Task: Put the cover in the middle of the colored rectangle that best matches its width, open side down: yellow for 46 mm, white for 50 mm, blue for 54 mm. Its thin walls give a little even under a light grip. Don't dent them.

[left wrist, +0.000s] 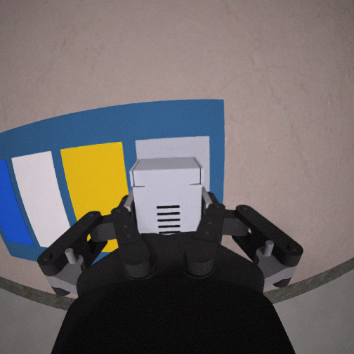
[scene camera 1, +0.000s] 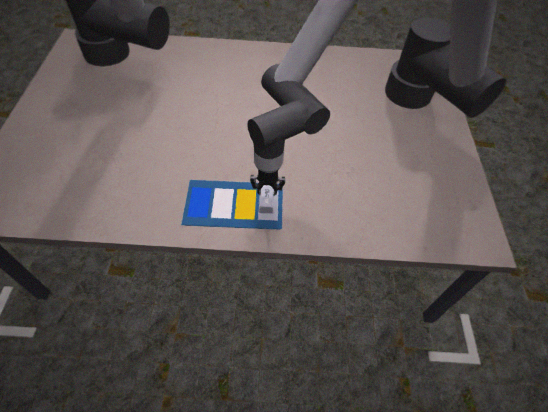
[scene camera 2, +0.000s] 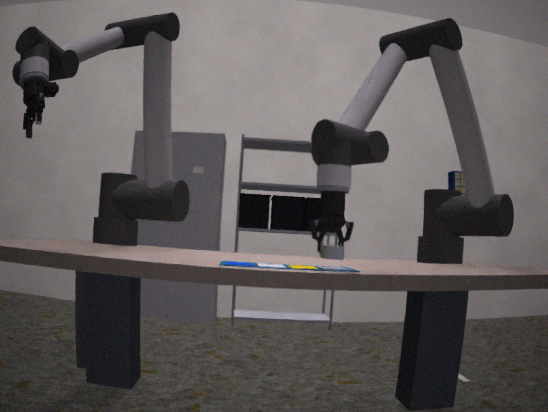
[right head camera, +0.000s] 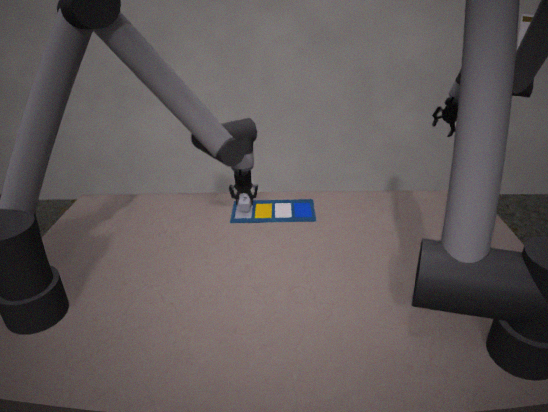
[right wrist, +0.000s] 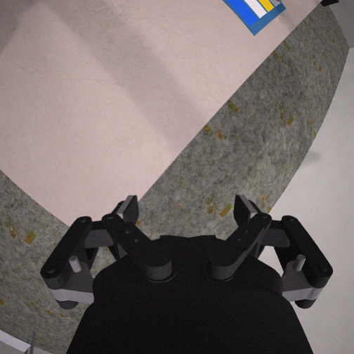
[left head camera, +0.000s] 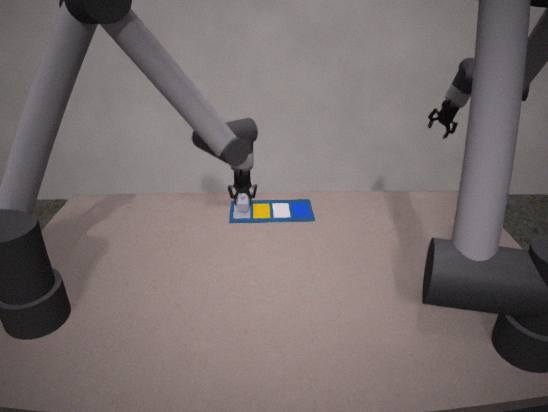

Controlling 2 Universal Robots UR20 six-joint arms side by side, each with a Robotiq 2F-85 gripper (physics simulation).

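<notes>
The light grey cover (left head camera: 243, 203) (scene camera 1: 266, 201) (scene camera 2: 332, 252) (left wrist: 167, 172) is upright, its slotted top face up. My left gripper (scene camera 2: 331, 245) (left wrist: 167, 197) is shut on its two side walls and holds it a little above the grey rectangle (left head camera: 242, 216) (left wrist: 172, 147). The cover's underside is hidden. The yellow (left head camera: 261, 210) (scene camera 1: 245, 204) (left wrist: 95, 185), white (left head camera: 281, 210) (scene camera 1: 222, 203) (left wrist: 40, 195) and blue (left head camera: 301, 209) (scene camera 1: 199, 202) rectangles lie side by side, yellow nearest the cover. My right gripper (left head camera: 438, 131) (scene camera 2: 34, 128) (right wrist: 186, 205) is open, empty and high up.
The rectangles are on a flat blue mat (scene camera 1: 233, 226) (left wrist: 175, 115) near one long edge of the table (scene camera 1: 350, 200). A grey cabinet (scene camera 2: 200, 200) and a shelf rack (scene camera 2: 277, 230) stand behind the table in scene camera 2.
</notes>
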